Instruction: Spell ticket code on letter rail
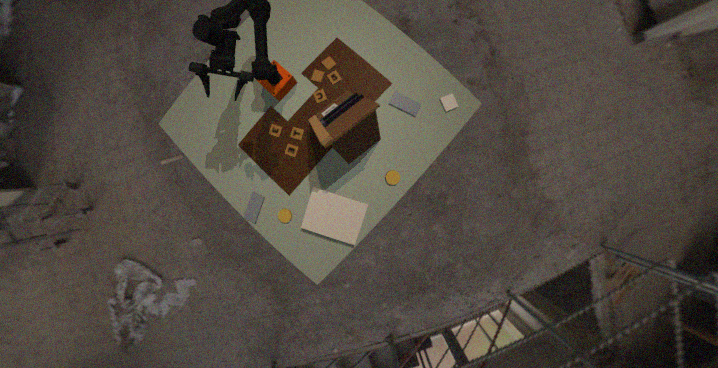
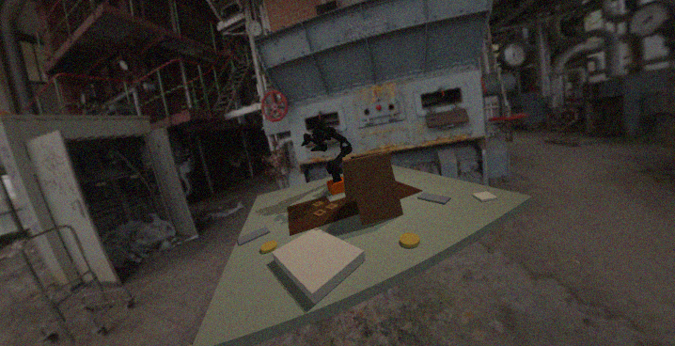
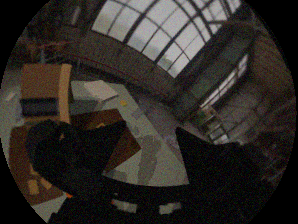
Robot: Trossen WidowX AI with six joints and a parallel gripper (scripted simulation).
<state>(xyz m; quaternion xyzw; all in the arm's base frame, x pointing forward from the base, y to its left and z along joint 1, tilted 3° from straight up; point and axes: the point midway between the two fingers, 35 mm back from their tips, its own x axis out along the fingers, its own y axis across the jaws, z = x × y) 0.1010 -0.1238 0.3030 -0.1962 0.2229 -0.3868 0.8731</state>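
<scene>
My gripper tip is 5 cm past the tan tile, 43 cm to the right of it and 36 cm above it. The rest, counted from my gripper tip: white slab 58 cm ahead, 3 cm to the right, 34 cm below; brown mat 8 cm ahead, 20 cm to the left, 36 cm below; white ticket 18 cm ahead, 27 cm to the left, 29 cm below.
</scene>
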